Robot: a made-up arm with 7 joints.
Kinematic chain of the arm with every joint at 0, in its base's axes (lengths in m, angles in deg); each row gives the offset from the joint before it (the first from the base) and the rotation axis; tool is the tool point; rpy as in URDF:
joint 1: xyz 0 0 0.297 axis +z
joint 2: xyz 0 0 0 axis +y
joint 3: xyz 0 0 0.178 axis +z
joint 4: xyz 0.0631 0 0 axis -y
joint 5: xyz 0.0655 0 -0.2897 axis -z
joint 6: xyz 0 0 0 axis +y
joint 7: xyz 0.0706 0 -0.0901 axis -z
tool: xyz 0 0 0 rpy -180 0 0
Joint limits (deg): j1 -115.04..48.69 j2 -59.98..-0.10 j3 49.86..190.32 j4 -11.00..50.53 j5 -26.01..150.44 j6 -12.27..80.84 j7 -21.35..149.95
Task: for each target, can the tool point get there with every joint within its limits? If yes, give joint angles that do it. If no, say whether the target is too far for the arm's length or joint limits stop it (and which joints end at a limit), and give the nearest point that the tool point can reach.
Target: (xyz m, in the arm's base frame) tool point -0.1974 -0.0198 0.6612
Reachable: no: joint limits stop it (at a limit: joint 1, joint 2, joint 3, joint 4, joint 6) | nearest point -0.1542 0.2803 0.5969 | short by 0.310 m
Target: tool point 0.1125 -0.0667 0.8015
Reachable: no: joint limits stop it (at a limit: joint 2, joint 3, joint 4, joint 6) | nearest point 0.2565 -0.1521 0.5938 | short by 0.267 m
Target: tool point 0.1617 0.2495 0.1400
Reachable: yes | joints -52.82 -6.98 110.94 31.54 22.01 53.68 25.01
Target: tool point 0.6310 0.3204 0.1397
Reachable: no: too far | nearest point 0.3880 0.1970 0.2003 | short by 0.279 m
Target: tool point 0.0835 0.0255 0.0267
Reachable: yes | joints -101.89 -39.91 175.80 15.45 106.88 4.14 106.25
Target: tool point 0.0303 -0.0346 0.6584
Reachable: no: joint limits stop it (at a limit: joint 2, joint 3, joint 4, joint 6) | nearest point 0.1899 -0.2168 0.5779 | short by 0.255 m
